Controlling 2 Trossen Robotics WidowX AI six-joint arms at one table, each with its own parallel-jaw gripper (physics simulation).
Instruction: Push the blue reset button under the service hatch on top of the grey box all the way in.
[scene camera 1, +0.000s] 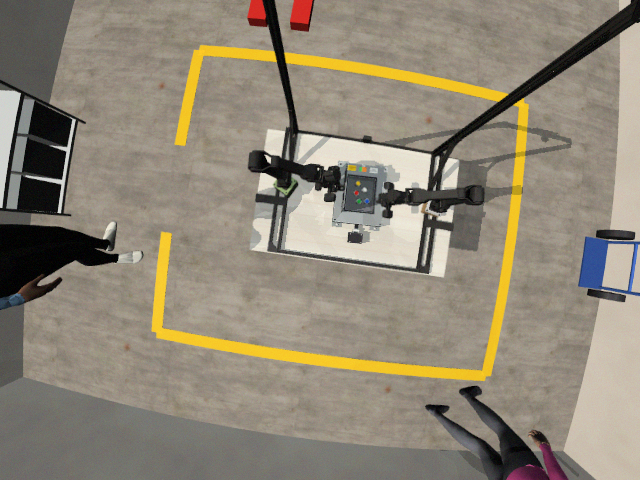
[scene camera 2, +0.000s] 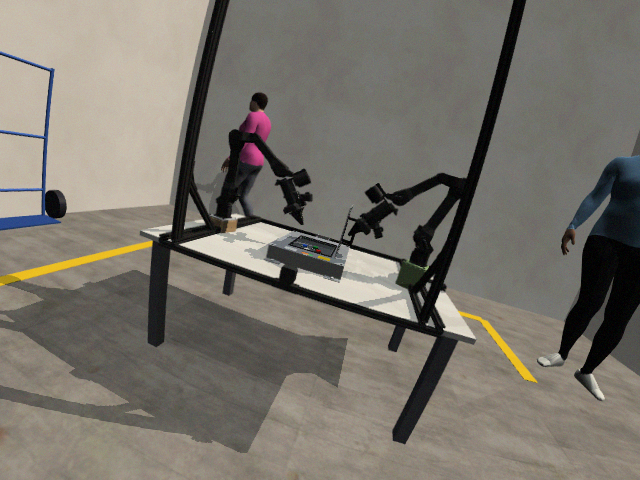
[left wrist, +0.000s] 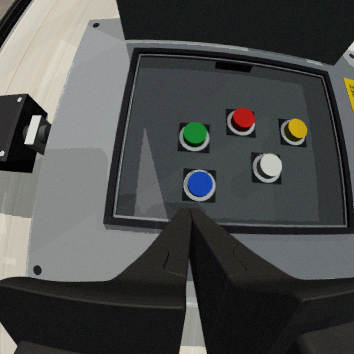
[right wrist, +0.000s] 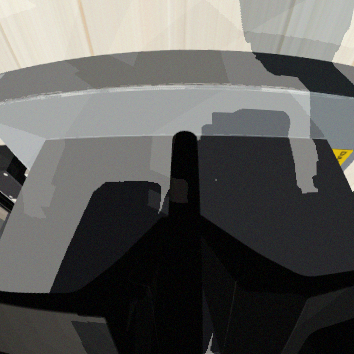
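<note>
The blue button (left wrist: 200, 184) (scene camera 1: 367, 200) sits in a white ring in the dark recess of the grey box (left wrist: 75, 190) (scene camera 1: 358, 221) (scene camera 2: 305, 262). In the left wrist view it is seen nearly from straight above, so its height is hard to tell. My left gripper (left wrist: 187, 216) (scene camera 2: 301, 222) is shut and empty, above the box, with its tips just below the blue button in the left wrist view. The hatch (scene camera 2: 345, 230) (left wrist: 235, 22) stands open, nearly upright. My right gripper (right wrist: 180, 224) (scene camera 2: 352, 233) is shut on the hatch's black handle (right wrist: 184, 160).
Green (left wrist: 195, 133), red (left wrist: 244, 119), yellow (left wrist: 297, 128) and white (left wrist: 271, 165) buttons share the recess. A black block (left wrist: 15, 132) (scene camera 1: 355, 237) stands beside the box. Black frame bars edge the table. A person in pink (scene camera 2: 255, 126) and one in blue (scene camera 2: 620, 186) stand beyond the table.
</note>
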